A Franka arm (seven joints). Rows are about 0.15 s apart.
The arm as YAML. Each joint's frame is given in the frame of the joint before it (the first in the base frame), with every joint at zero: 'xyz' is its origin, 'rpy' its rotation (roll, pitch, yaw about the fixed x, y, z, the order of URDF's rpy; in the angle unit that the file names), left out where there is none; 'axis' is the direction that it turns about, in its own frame. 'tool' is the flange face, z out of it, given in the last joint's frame.
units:
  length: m
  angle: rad
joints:
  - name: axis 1
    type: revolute
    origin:
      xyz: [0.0, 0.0, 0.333]
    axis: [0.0, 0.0, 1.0]
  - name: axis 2
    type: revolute
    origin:
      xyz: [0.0, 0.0, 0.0]
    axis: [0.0, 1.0, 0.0]
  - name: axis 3
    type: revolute
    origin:
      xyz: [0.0, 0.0, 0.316]
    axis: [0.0, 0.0, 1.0]
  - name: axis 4
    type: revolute
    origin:
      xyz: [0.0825, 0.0, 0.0]
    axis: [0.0, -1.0, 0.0]
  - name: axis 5
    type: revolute
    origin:
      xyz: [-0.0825, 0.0, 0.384]
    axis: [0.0, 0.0, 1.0]
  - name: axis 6
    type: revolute
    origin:
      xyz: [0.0, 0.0, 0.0]
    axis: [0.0, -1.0, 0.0]
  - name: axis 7
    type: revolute
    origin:
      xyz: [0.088, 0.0, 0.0]
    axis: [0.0, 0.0, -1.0]
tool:
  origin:
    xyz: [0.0, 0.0, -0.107]
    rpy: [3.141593, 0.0, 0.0]
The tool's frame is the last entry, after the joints.
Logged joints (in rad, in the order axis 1, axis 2, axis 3, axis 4, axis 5, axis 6, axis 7), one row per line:
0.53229, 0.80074, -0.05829, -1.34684, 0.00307, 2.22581, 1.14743
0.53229, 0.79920, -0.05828, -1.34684, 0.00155, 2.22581, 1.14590
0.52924, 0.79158, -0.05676, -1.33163, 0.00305, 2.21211, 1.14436
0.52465, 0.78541, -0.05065, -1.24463, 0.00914, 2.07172, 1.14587
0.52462, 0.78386, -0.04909, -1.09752, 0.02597, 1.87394, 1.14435
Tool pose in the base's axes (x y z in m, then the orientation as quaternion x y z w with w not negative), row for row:
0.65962, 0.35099, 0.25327, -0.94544, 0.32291, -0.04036, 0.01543
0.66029, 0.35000, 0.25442, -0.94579, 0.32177, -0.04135, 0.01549
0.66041, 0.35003, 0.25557, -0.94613, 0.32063, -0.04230, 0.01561
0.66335, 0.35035, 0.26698, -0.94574, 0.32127, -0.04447, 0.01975
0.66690, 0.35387, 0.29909, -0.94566, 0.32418, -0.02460, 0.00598
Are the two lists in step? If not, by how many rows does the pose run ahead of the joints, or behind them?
The pose runs 1 row behind the joints: the pose in row i belongs to the joints in row i - 1.
